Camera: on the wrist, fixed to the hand. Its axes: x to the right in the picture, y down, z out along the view.
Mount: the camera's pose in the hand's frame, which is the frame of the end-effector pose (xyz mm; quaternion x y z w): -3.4 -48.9 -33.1 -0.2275 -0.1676 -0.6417 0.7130
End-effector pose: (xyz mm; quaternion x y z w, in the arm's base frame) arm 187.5 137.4 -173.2 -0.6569 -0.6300 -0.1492 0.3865
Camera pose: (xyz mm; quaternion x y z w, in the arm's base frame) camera 150.5 107.4 -138.1 0.1770 0.9015 0.3876 0.0752
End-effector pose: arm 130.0 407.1 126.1 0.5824 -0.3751 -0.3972 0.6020
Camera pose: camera 156.9 423.3 75.9 0.4524 0.0957 -0.8524 0.2440
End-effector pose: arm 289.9 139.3 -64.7 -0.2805 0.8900 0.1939 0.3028
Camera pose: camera 308.1 86.0 -46.5 -0.8075 0.3597 0.1934 0.4257
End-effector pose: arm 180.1 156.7 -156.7 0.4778 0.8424 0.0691 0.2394
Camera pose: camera 128.3 131.5 -143.4 -0.2428 0.8514 0.0072 0.4649
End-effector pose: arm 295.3 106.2 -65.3 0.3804 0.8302 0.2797 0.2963
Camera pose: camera 251.0 68.5 -76.0 -0.2821 0.7228 0.1344 0.6164
